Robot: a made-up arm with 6 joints. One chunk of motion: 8 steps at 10 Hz.
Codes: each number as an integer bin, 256 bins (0 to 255) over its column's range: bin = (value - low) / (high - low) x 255, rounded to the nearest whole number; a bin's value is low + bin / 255 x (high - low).
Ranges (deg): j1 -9..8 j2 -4..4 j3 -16..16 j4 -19..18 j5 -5..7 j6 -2..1
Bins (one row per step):
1: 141 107 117 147 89 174
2: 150 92 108 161 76 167
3: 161 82 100 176 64 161
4: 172 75 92 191 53 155
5: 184 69 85 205 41 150
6: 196 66 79 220 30 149
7: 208 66 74 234 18 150
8: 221 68 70 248 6 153
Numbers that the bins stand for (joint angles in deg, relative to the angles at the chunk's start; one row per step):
1: 0.40 -0.64 -1.32 2.33 -0.81 0.05
2: 1.00 -1.11 -2.45 4.36 -1.42 -0.04
3: 1.73 -1.43 -3.45 6.54 -1.99 -0.11
4: 2.47 -1.65 -4.45 8.71 -2.51 -0.18
5: 3.27 -1.84 -5.33 10.75 -3.07 -0.24
6: 4.07 -1.93 -6.09 12.92 -3.59 -0.25
7: 4.87 -1.93 -6.71 14.95 -4.15 -0.24
8: 5.73 -1.87 -7.22 16.98 -4.72 -0.20

